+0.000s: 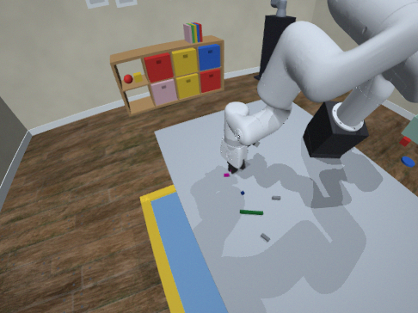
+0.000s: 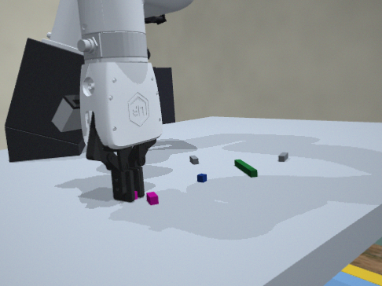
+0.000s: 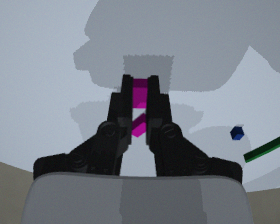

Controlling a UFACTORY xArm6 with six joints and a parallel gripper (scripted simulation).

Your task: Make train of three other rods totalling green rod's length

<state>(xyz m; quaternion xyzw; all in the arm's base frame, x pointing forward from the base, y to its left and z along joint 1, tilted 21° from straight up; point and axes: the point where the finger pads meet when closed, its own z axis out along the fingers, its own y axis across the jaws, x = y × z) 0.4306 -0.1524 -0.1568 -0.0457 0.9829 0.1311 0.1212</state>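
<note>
Right now the blue rod is 4 cm ahead of my hand, 11 cm to the left of it and 2 cm below it. The rest, counted from my hand: green rod 6 cm ahead, 19 cm to the left, 2 cm below.
</note>
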